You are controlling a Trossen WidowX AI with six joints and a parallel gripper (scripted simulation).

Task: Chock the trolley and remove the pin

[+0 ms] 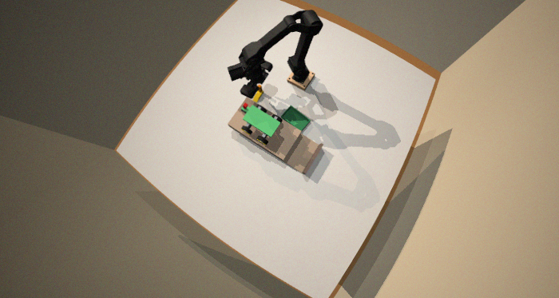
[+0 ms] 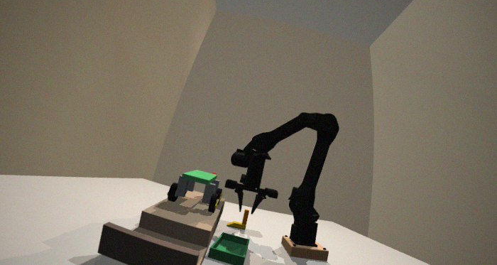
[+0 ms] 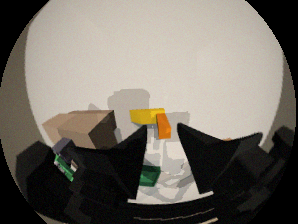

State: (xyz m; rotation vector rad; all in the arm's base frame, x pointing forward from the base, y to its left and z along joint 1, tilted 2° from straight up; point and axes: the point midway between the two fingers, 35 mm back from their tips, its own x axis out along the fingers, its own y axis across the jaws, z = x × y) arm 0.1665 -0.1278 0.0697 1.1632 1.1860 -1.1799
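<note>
The yellow chock is 20 mm ahead of my gripper tip and 30 mm below it. From my gripper tip the other things lie so: brown ramp (160 mm ahead, 130 mm to the left, 10 mm below); then trolley (160 mm ahead, 130 mm to the left, 60 mm above); then red-headed stop pin (140 mm ahead, 30 mm to the left, 70 mm above).
</note>
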